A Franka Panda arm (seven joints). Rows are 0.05 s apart.
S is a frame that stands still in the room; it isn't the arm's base.
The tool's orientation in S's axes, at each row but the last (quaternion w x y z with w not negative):
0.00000, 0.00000, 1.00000, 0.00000
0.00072, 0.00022, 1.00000, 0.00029
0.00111, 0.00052, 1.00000, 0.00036
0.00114, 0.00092, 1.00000, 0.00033
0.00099, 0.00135, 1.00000, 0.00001
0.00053, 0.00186, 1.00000, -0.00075
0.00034, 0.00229, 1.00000, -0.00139
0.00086, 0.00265, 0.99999, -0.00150
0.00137, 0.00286, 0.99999, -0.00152
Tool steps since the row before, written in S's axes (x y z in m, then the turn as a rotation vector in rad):
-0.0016, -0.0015, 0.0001, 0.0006, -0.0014, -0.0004
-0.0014, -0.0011, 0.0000, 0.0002, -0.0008, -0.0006
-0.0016, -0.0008, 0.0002, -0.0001, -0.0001, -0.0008
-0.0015, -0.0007, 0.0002, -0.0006, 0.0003, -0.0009
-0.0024, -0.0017, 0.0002, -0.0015, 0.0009, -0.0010
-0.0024, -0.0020, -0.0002, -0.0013, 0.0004, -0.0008
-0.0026, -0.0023, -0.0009, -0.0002, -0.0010, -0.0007
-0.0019, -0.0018, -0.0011, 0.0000, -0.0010, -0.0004
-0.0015, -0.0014, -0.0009, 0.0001, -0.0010, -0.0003
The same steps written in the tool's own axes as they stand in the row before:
0.0016, -0.0015, -0.0001, -0.0006, -0.0014, 0.0004
0.0014, -0.0011, 0.0000, -0.0002, -0.0008, 0.0006
0.0016, -0.0008, -0.0002, 0.0001, -0.0001, 0.0008
0.0015, -0.0007, -0.0002, 0.0006, 0.0003, 0.0009
0.0024, -0.0017, -0.0002, 0.0015, 0.0009, 0.0010
0.0024, -0.0020, 0.0002, 0.0013, 0.0004, 0.0008
0.0026, -0.0023, 0.0009, 0.0002, -0.0010, 0.0007
0.0019, -0.0018, 0.0011, 0.0000, -0.0010, 0.0004
0.0015, -0.0014, 0.0009, -0.0001, -0.0010, 0.0003

